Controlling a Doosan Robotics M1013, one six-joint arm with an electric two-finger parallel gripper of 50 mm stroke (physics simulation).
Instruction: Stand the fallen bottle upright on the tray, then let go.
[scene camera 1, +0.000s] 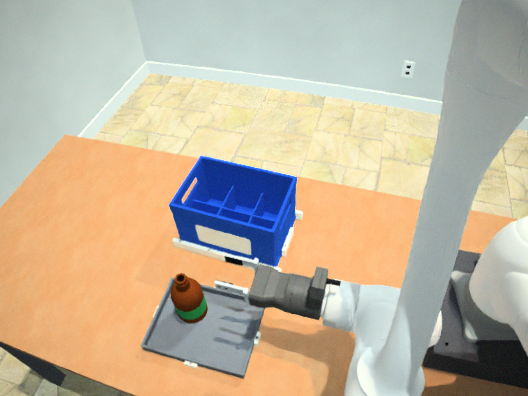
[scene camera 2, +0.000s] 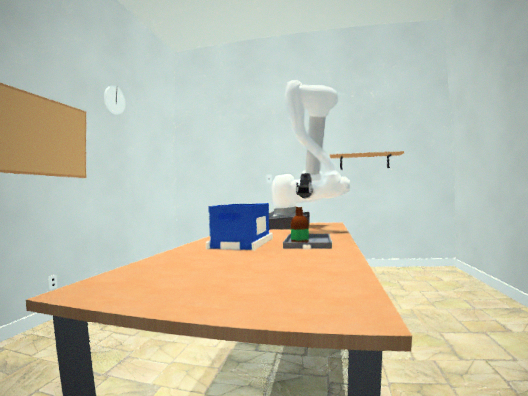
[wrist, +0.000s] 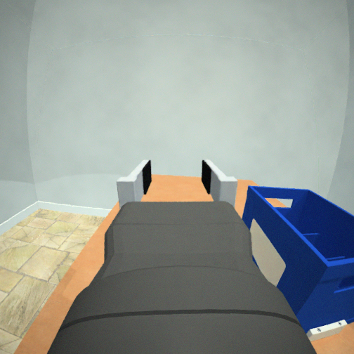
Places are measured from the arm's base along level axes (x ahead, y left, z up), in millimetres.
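Pixels of known places: gripper, between the fingertips: (scene camera 1: 220, 270) (scene camera 2: 302, 184); arm's base, origin of its link: (scene camera 1: 493, 306) (scene camera 2: 285, 215).
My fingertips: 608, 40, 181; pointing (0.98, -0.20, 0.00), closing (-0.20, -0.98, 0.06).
Ahead of a thing's pixels: the offset from my fingertips to its middle, as dx, dy, dz. "*": to the spot under its first point. Level surfaces: height alone.
The brown bottle @[+105, -32, -176] (scene camera 1: 188, 299) (scene camera 2: 300, 223) with a green band stands upright on the grey tray @[* +71, +55, -253] (scene camera 1: 200, 344) (scene camera 2: 321, 240), near the tray's back left corner in scene camera 1. My gripper (scene camera 1: 225, 273) (scene camera 2: 304, 189) (wrist: 176, 170) is open, with nothing between its fingers. It points level and is apart from the bottle, to its right in scene camera 1, and higher than the bottle in scene camera 2. The bottle does not show in the wrist view.
A blue crate @[+19, -282, -170] (scene camera 1: 225, 222) (scene camera 2: 231, 227) (wrist: 300, 250) with compartments stands behind the tray in scene camera 1, edged by white strips on the orange table @[dz -258] (scene camera 1: 100, 200) (scene camera 2: 225, 285). In the wrist view it is at the right, beside my gripper.
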